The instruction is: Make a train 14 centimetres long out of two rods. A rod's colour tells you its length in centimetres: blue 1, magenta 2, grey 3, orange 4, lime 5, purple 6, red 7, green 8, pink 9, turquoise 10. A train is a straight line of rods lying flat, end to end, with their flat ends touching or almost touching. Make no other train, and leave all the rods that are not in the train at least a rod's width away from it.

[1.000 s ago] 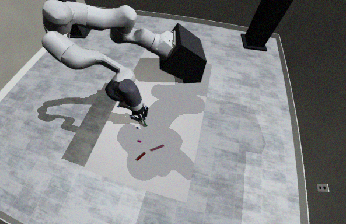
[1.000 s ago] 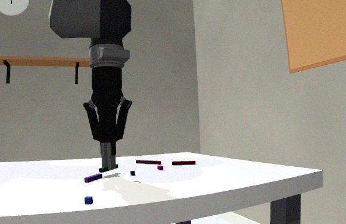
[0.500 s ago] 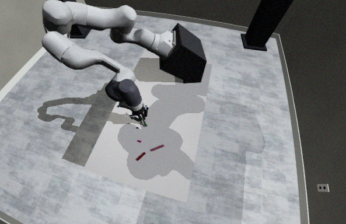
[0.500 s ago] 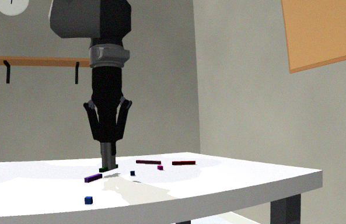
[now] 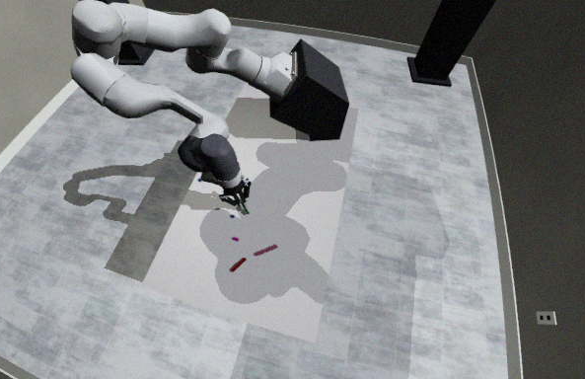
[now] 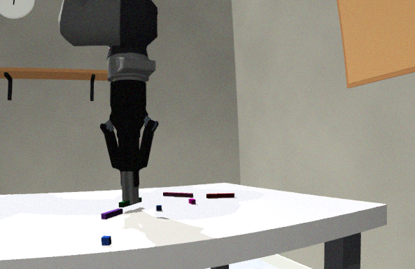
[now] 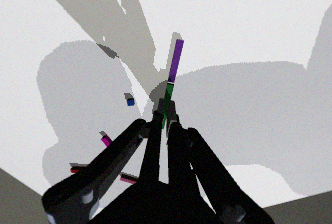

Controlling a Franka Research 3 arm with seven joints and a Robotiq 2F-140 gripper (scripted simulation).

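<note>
The green rod lies 30 mm below my hand. Also, from my hand: pink rod: 170 mm ahead, 130 mm to the left, 40 mm below; purple rod: 50 mm behind, 50 mm to the right, 40 mm below; magenta rod: 140 mm ahead, 40 mm below.
</note>
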